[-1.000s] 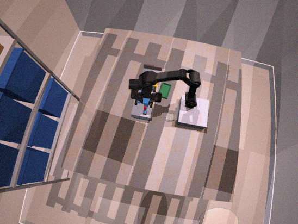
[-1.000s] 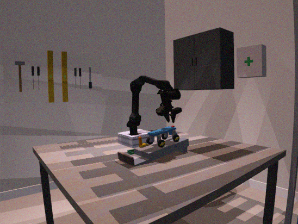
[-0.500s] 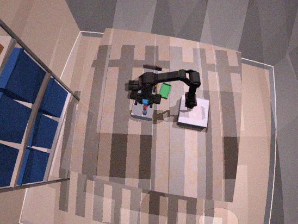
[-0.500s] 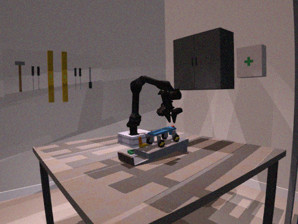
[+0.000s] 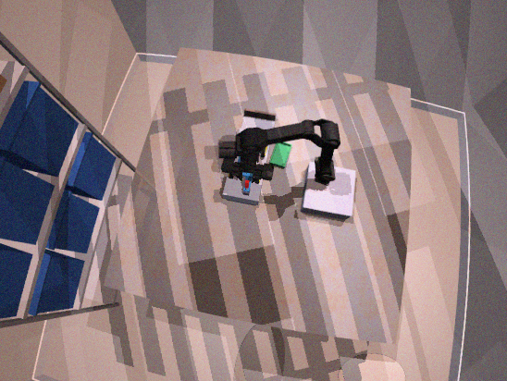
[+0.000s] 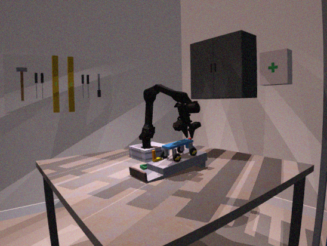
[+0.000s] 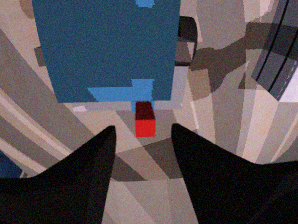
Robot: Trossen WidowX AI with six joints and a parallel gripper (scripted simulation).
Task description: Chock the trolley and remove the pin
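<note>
My gripper tip is 40 mm above the red-headed stop pin and 10 mm to the right of it. Also, from my gripper tip: grey ramp (120 mm below, 110 mm to the right, 40 mm ahead); blue trolley (100 mm to the right, 60 mm below, 40 mm ahead); yellow chock (220 mm to the right, 90 mm below).
</note>
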